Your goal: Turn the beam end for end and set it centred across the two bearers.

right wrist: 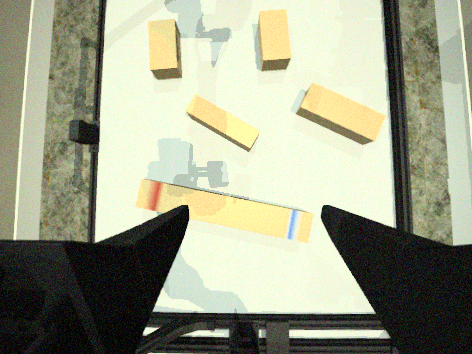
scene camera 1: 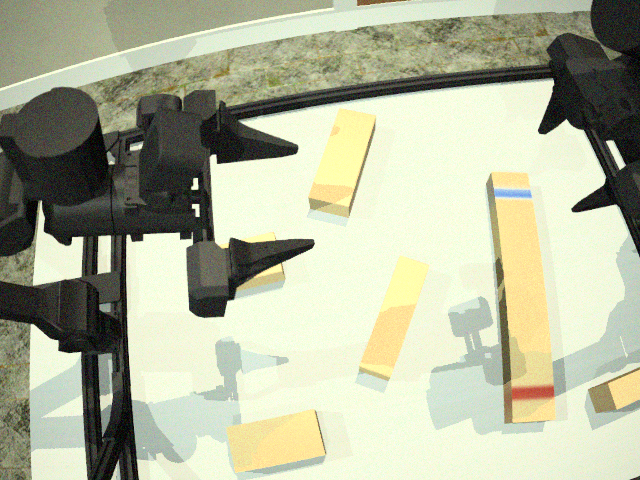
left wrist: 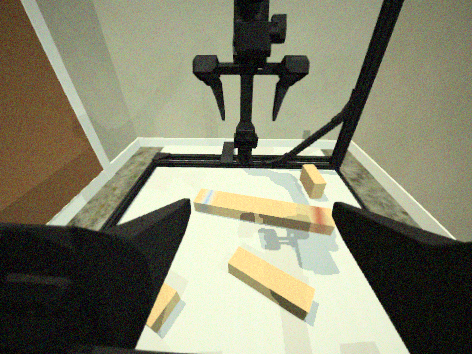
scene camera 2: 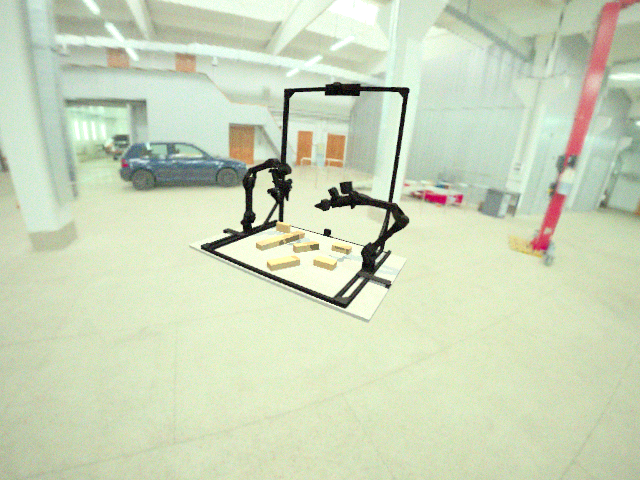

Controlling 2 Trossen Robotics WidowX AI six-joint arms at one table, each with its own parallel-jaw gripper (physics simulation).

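Frame: origin at the left arm's base, x back, y left, z down, level; metres.
Where they show: left gripper, fingertip midpoint: (scene camera 1: 305, 194) (left wrist: 261, 206) (scene camera 2: 318, 204); right gripper, fingertip midpoint: (right wrist: 254, 211) (scene camera 1: 557, 170) (left wrist: 248, 120) (scene camera 2: 283, 202); left arm's base at its link origin: (scene camera 1: 101, 333) (scene camera 2: 367, 270); right arm's base at its link origin: (right wrist: 244, 337) (left wrist: 244, 159) (scene camera 2: 247, 231).
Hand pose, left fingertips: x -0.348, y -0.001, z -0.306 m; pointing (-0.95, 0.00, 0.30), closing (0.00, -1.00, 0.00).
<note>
Each offset is from my left fingertips to the top centre of the thing.
The beam {dy -0.044, dx -0.286, dz +0.287 m} (scene camera 1: 527, 310) (scene camera 2: 280, 240) (left wrist: 265, 206) (right wrist: 230, 212) is a long wooden bar lying flat on the table. In scene camera 1 its blue band is at the top end and its red band at the bottom end. Several plain wooden blocks lie around; I cannot tell which two are the bearers. Two similar ones, one block {dy -0.187, dx +0.097, dz +0.287 m} (scene camera 1: 276, 440) (right wrist: 162, 45) and another block {dy +0.074, dx +0.115, dz +0.287 m} (scene camera 1: 273, 273) (right wrist: 274, 35), lie roughly parallel. My left gripper (scene camera 1: 305, 195) (left wrist: 261, 206) is open and empty above the table. My right gripper (scene camera 1: 557, 170) (left wrist: 248, 120) (right wrist: 254, 211) is open, empty, pointing down above the beam's side.
A thick block {dy +0.223, dx -0.068, dz +0.287 m} (scene camera 1: 343, 160) (scene camera 2: 283, 262) (right wrist: 342, 114) and a slim block {dy -0.045, dx -0.090, dz +0.281 m} (scene camera 1: 395, 317) (scene camera 2: 306, 246) (left wrist: 272, 282) lie between the parallel blocks and the beam. Another block {dy -0.225, dx -0.412, dz +0.262 m} (scene camera 1: 625, 392) (scene camera 2: 282, 226) (left wrist: 312, 180) lies beyond the beam's red end. Black rails edge the table.
</note>
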